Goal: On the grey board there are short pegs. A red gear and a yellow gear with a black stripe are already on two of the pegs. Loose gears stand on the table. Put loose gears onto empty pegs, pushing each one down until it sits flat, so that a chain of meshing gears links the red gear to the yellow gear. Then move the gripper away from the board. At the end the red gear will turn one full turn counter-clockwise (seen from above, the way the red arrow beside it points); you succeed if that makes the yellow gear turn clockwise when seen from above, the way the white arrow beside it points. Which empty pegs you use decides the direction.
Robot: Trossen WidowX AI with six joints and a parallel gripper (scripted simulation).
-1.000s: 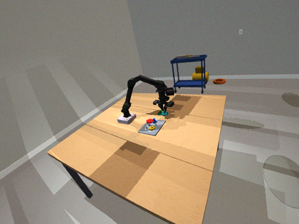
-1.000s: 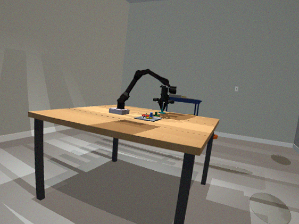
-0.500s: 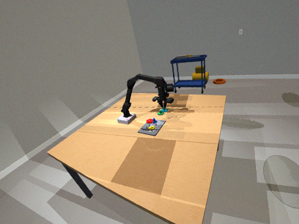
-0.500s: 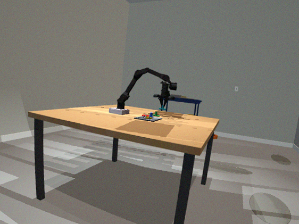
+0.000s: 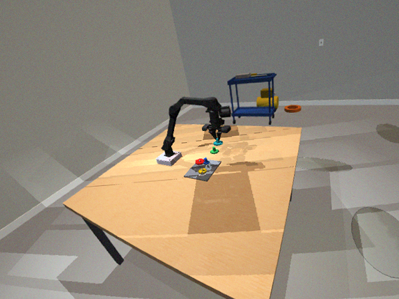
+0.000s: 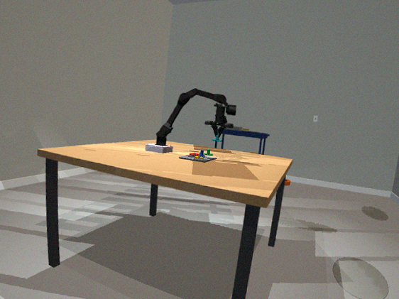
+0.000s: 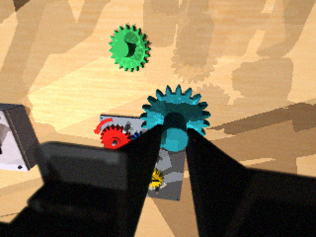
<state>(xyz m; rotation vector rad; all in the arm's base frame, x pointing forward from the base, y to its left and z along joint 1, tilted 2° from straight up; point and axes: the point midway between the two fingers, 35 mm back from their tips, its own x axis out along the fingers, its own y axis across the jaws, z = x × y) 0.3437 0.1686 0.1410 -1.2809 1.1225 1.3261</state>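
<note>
The blue gear lies 110 mm to the right of my gripper tip, 110 mm below it and 40 mm behind it. Also, from my gripper tip: red gear (120 mm to the right, 120 mm below, 90 mm behind); then teal gear (10 mm below); then green gear (120 mm below, 90 mm behind, 40 mm to the left).
</note>
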